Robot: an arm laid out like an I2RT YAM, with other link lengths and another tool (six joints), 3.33 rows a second.
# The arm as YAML. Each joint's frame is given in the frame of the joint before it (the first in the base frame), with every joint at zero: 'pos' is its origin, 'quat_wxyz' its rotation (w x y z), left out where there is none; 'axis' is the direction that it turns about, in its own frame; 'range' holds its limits. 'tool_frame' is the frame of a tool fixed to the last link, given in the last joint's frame.
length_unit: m
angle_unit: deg
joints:
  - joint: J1
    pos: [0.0, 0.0, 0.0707]
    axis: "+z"
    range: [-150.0, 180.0]
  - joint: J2
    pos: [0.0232, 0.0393, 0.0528]
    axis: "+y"
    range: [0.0, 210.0]
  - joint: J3
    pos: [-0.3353, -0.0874, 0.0]
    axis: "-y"
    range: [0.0, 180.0]
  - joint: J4
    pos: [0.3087, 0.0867, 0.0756]
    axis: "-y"
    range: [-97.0, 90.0]
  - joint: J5
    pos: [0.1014, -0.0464, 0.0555]
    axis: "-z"
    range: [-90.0, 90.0]
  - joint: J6
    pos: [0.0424, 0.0, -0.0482]
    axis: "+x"
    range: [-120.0, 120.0]
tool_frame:
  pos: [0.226, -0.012, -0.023]
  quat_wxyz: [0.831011, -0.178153, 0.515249, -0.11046]
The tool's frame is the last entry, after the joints.
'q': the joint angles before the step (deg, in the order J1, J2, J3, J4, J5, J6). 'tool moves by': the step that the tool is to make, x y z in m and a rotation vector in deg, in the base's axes. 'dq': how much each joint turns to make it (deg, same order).
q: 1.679 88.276 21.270 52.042 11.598 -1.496
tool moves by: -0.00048 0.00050 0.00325 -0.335 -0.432 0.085
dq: 0.130 -0.292 -0.220 0.417 0.132 -0.332
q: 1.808 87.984 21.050 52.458 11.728 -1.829
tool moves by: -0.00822 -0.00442 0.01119 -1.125 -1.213 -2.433
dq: 1.549 -1.982 -1.043 0.269 4.148 -0.195
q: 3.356 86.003 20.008 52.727 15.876 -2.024
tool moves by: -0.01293 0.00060 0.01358 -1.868 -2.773 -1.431
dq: 2.045 -1.249 -2.952 4.751 3.825 -1.390
